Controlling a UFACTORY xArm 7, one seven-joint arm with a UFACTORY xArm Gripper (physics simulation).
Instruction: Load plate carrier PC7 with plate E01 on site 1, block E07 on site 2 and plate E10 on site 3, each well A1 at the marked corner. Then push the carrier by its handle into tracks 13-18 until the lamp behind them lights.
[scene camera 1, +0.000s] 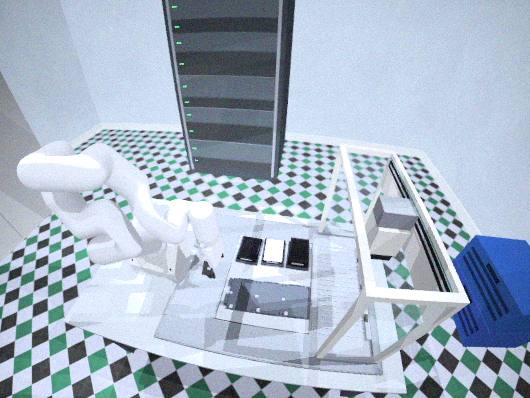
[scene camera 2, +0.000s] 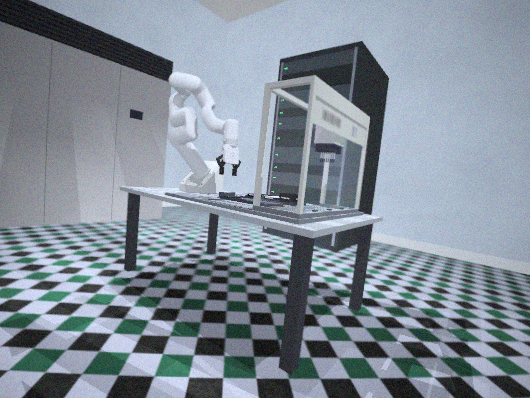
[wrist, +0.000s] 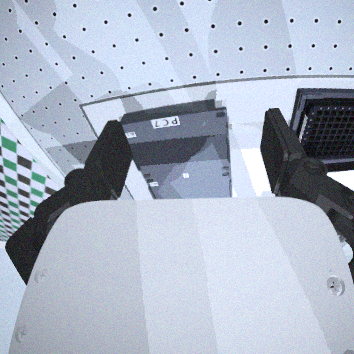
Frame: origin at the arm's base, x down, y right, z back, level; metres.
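Seen in the pictures: gripper, fingertip midpoint: (scene camera 1: 215, 266) (scene camera 2: 227, 175) (wrist: 192, 131); arm's base, link origin: (scene camera 1: 153, 241) (scene camera 2: 202, 172).
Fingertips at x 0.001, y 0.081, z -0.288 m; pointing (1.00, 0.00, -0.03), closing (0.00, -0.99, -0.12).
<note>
Pixels of each thing's middle, then the offset from my fingertips to it. "spot": a spot on its surface instead.
- Carrier PC7, body centre: (wrist: 190, 194) (scene camera 1: 268, 297) (scene camera 2: 250, 199) dy +0.049, dx +0.103, dz -0.203 m
- block, body centre: (wrist: 324, 184) (scene camera 1: 273, 250) dy -0.171, dx +0.099, dz -0.209 m
- grey pipetting head, surface spot: (scene camera 1: 396, 212) spot: dy +0.011, dx -0.342, dz -0.526 m
Carrier PC7 (scene camera 1: 270, 298) (wrist: 182, 137) is a long dark-grey tray lying on a white board (scene camera 1: 260, 324); its PC7 label reads upside down in the wrist view. Its visible sites hold no plates. Behind it in scene camera 1 stand a black plate (scene camera 1: 250, 249), a white plate or block (scene camera 1: 274, 251) and another black plate (scene camera 1: 298, 253) in a row; their labels are too small to read. A dark plate with a well grid (wrist: 332, 131) shows at the wrist view's right. My gripper (scene camera 1: 215, 264) (scene camera 2: 228, 173) (wrist: 192, 131) is open and empty, above the deck near the carrier's left end.
A slatted track area (scene camera 1: 336, 285) lies right of the carrier, partly under a cream open frame (scene camera 1: 357, 225) (scene camera 2: 306, 150) holding a grey pipetting head (scene camera 1: 396, 212). I cannot make out track numbers or a lit lamp. A blue box (scene camera 1: 495, 290) stands beyond the table.
</note>
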